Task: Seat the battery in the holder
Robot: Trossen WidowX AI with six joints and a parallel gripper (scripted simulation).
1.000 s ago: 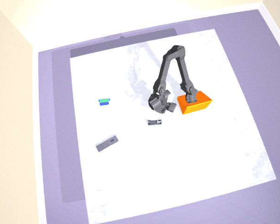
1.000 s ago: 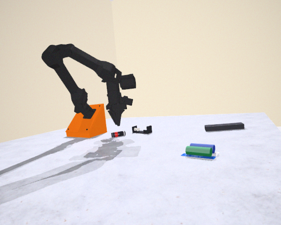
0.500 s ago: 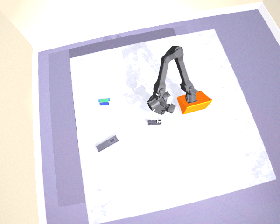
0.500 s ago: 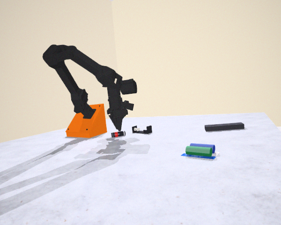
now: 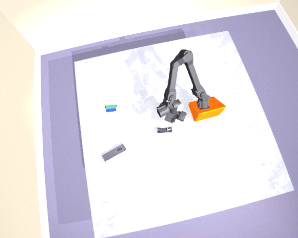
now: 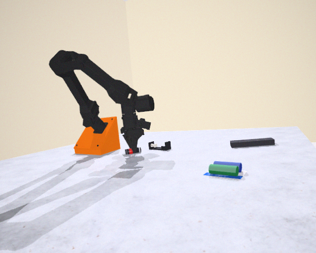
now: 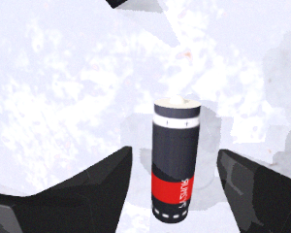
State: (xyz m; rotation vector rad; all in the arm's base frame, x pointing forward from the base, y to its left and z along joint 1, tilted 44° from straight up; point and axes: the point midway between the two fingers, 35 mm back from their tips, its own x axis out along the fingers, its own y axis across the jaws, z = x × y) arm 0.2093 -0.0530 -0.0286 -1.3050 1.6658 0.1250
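The battery is right at my gripper tip.
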